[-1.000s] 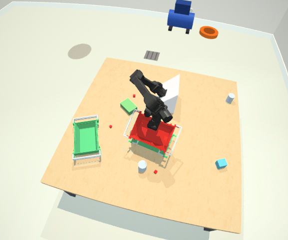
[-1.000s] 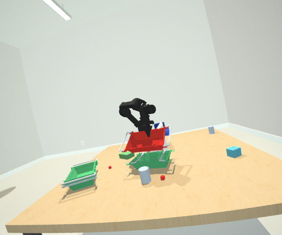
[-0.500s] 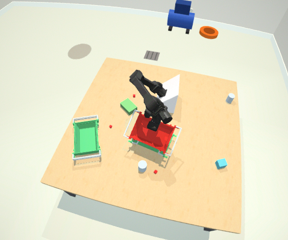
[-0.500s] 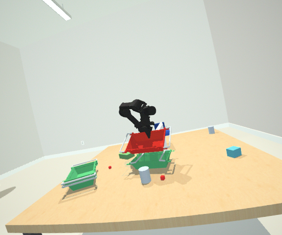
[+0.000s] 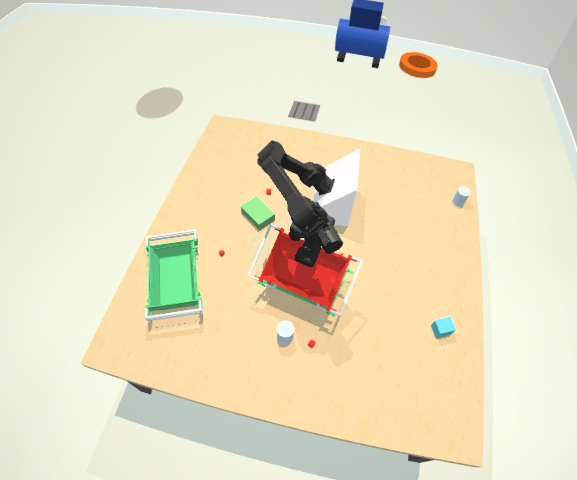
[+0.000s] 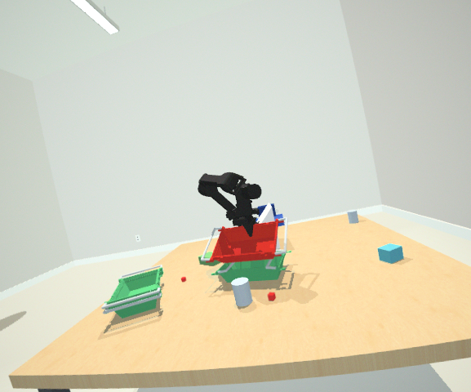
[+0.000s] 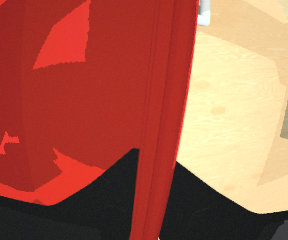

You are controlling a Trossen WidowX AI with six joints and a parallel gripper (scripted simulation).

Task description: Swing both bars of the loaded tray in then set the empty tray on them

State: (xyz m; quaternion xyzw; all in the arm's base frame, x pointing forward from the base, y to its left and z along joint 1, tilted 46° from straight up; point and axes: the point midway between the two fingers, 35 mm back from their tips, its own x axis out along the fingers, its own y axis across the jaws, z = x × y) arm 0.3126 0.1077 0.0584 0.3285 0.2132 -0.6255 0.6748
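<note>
My gripper tip is 7 cm short of the red tray and 1 cm to the left of it. Round my gripper tip: cyan cube: 49 cm to the left, 13 cm below, 7 cm ahead; then flat green block: 27 cm to the right, 19 cm behind, 13 cm below.
</note>
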